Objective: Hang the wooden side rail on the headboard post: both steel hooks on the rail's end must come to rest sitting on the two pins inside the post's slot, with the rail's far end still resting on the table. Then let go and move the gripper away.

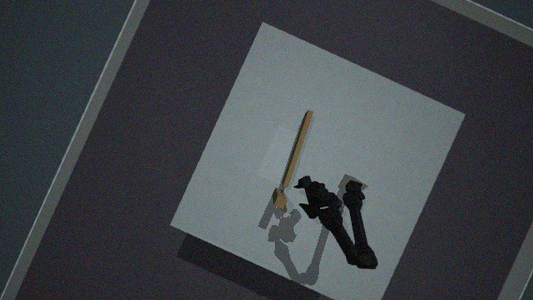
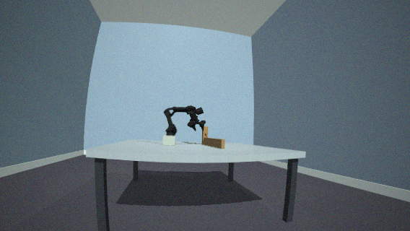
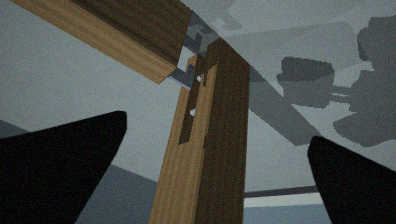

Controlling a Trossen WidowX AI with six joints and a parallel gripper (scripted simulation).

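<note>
Now: gripper tip 7 cm short of the headboard post, 5 cm to the right of it and 4 cm above it.
</note>
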